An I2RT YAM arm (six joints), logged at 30 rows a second.
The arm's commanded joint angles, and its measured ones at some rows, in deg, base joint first. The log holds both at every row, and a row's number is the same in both.
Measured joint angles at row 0:
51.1, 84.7, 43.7, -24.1, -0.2, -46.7
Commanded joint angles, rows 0 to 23:
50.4, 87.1, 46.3, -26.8, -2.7, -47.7
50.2, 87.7, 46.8, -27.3, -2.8, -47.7
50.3, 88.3, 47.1, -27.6, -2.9, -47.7
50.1, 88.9, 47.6, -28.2, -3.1, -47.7
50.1, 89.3, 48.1, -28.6, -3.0, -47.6
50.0, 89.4, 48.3, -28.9, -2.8, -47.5
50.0, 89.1, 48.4, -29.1, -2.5, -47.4
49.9, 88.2, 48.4, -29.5, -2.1, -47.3
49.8, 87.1, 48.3, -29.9, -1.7, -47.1
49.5, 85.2, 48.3, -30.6, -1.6, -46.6
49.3, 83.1, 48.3, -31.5, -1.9, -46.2
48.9, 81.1, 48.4, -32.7, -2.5, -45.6
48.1, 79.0, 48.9, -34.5, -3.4, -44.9
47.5, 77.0, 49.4, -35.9, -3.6, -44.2
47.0, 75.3, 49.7, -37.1, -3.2, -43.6
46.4, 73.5, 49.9, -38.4, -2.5, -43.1
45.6, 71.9, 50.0, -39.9, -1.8, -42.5
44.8, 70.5, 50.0, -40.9, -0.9, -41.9
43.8, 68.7, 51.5, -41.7, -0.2, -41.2
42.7, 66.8, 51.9, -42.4, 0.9, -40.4
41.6, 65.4, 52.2, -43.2, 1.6, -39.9
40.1, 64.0, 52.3, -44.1, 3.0, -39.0
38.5, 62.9, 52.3, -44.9, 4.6, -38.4
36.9, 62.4, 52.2, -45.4, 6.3, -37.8
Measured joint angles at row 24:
39.9, 64.3, 51.5, -40.5, 2.1, -40.8
